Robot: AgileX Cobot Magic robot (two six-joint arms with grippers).
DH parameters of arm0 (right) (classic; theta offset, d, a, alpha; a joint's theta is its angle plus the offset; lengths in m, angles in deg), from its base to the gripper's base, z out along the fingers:
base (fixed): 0 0 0 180
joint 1: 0 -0.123 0 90
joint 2: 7.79 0 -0.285 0
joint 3: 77.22 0 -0.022 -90
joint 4: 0 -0.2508 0 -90
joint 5: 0 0 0.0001 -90
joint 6: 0 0.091 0 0
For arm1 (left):
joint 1: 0 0.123 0 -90
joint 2: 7.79 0 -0.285 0
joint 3: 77.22 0 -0.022 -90
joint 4: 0 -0.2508 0 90
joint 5: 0 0 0.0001 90
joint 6: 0 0.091 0 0
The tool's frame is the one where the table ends.
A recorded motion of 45 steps. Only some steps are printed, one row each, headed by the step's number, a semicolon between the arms.
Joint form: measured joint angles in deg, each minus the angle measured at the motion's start. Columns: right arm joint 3, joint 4, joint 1, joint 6, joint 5, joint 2; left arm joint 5, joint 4, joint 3, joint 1, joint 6, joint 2.
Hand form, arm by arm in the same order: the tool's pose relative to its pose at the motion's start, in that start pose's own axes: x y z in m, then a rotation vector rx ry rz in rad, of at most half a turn. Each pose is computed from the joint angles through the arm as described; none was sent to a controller.
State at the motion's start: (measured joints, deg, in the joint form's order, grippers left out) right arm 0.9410 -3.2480 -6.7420 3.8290 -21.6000 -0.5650; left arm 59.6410 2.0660 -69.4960 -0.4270 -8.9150 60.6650
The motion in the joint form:
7: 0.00 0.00 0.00 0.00 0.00 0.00; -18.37 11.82 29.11 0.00 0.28 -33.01
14: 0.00 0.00 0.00 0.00 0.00 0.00; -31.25 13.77 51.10 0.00 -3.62 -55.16
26: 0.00 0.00 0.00 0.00 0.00 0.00; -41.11 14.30 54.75 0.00 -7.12 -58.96
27: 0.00 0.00 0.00 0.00 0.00 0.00; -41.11 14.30 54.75 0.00 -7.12 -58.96
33: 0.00 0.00 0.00 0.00 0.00 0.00; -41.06 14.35 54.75 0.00 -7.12 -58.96
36: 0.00 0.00 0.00 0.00 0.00 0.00; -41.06 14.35 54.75 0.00 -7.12 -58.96
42: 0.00 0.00 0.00 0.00 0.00 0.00; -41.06 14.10 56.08 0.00 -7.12 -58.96
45: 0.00 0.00 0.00 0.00 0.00 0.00; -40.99 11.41 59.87 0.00 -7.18 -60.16
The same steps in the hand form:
7: 0.0000 0.0000 0.0000 0.0000 0.0000 0.0000; 0.1194 0.0079 -0.0409 0.2231 -0.3571 -0.1199
14: 0.0000 0.0000 0.0000 0.0000 0.0000 0.0000; 0.2011 0.0258 -0.0115 0.2889 -0.5698 -0.2287
26: 0.0000 0.0000 0.0000 0.0000 0.0000 0.0000; 0.2039 0.0300 -0.0114 0.3375 -0.7329 -0.3085
27: 0.0000 0.0000 0.0000 0.0000 0.0000 0.0000; 0.2039 0.0300 -0.0114 0.3375 -0.7329 -0.3085
33: 0.0000 0.0000 0.0000 0.0000 0.0000 0.0000; 0.2039 0.0300 -0.0114 0.3380 -0.7318 -0.3091
36: 0.0000 0.0000 0.0000 0.0000 0.0000 0.0000; 0.2039 0.0300 -0.0114 0.3380 -0.7318 -0.3091
42: 0.0000 0.0000 0.0000 0.0000 0.0000 0.0000; 0.2075 0.0309 -0.0044 0.3271 -0.7108 -0.3083
45: 0.0000 0.0000 0.0000 0.0000 0.0000 0.0000; 0.2196 0.0349 0.0127 0.2821 -0.6746 -0.2771

